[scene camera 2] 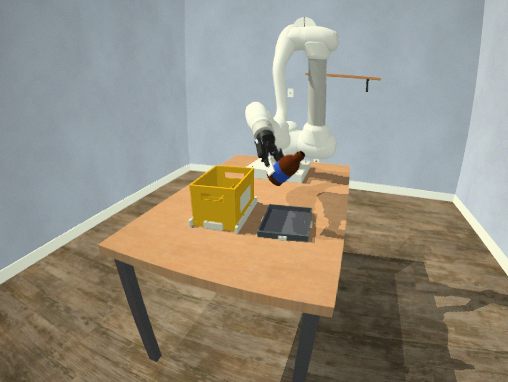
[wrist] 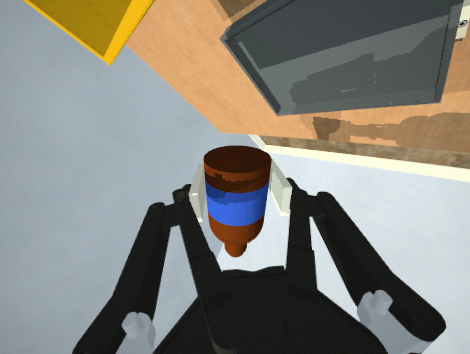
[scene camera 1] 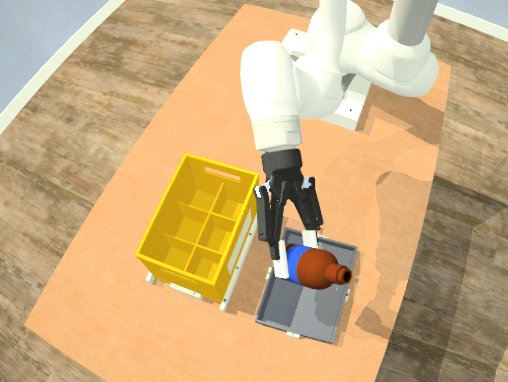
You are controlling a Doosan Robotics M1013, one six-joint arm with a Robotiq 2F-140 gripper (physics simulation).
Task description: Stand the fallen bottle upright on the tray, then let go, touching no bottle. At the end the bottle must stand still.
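Places are measured from the arm's base along level axes (x right, y ahead, z up), in centimetres.
Where they show: gripper, fingertip midpoint: [scene camera 2: 279,176] [wrist: 236,172].
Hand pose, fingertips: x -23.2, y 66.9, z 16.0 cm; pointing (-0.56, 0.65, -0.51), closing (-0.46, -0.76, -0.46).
Note:
Things, the pixels of their top centre, and the offset from my fingertips. Level surfaces: height alone.
- dark grey tray at its top centre: [wrist: 320,66] [scene camera 1: 308,283] [scene camera 2: 287,218] dx -2.3, dy -4.2, dz -18.6 cm
- yellow crate at its top centre: [scene camera 1: 197,213] [scene camera 2: 224,175] dx +25.1, dy -1.5, dz -3.7 cm
- table at its surface level: dz -21.2 cm
A brown bottle [scene camera 1: 317,268] [scene camera 2: 289,165] [wrist: 236,200] with a blue label is held in the air, well above the tray. It is strongly tilted: in the scene camera 2 view its neck points up and to the right and its base down and to the left. My gripper [scene camera 1: 296,254] [scene camera 2: 275,167] [wrist: 236,172] is shut on the bottle, with a white pad on either side near the label and base. The dark grey tray [scene camera 1: 295,335] [scene camera 2: 283,236] [wrist: 360,108] lies flat on the table below; no bottle shows in it.
A yellow crate [scene camera 1: 177,274] [scene camera 2: 216,207] [wrist: 116,52] with compartments stands on the table [scene camera 1: 165,340] [scene camera 2: 200,260] [wrist: 172,65], left of the tray in the scene views. White brackets hold the crate's base and the tray's sides. The arm's base is at the table's far end.

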